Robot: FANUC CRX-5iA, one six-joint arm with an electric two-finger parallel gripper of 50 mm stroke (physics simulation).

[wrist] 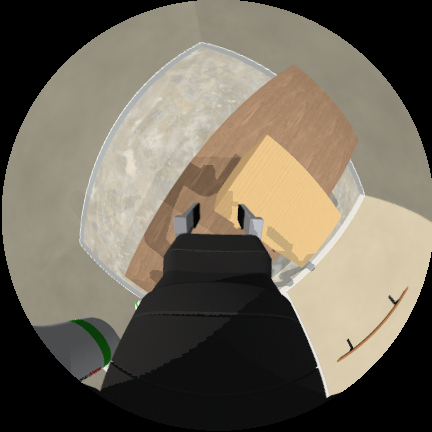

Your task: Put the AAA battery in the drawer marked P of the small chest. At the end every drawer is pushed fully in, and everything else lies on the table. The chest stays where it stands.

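Frame: origin at the arm's base, x ahead, y left, z up, level; centimetres.
Where they show: gripper, fingertip midpoint: (218, 210).
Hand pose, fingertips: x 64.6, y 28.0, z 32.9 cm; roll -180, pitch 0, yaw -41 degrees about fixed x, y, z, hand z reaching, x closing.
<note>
After its pixels a point has its place.
The small chest (282, 195) @[y 20.6, x 75.5, z 25.1 cm] shows as a pale wooden block right of the image centre, seen mostly from above. Its drawer fronts and the letter P cannot be made out. My gripper (218, 210) @[y 28.0, x 64.6, z 32.9 cm] is open with nothing between its fingers. In the view it lies at the chest's lower left corner, with the right fingertip overlapping the chest; its height above the chest is hard to tell. The AAA battery does not show in this view. The gripper body hides the area below the chest.
The brown wooden table top (300, 110) @[y 34.6, x 123.2, z -5.3 cm] runs diagonally under the chest, over a mottled grey surface (135, 135) with a grey rim. A cream panel (340, 260) with a curved wooden bar (376, 330) is at the lower right. A grey arm part (75, 345) with a green band is at the lower left.
</note>
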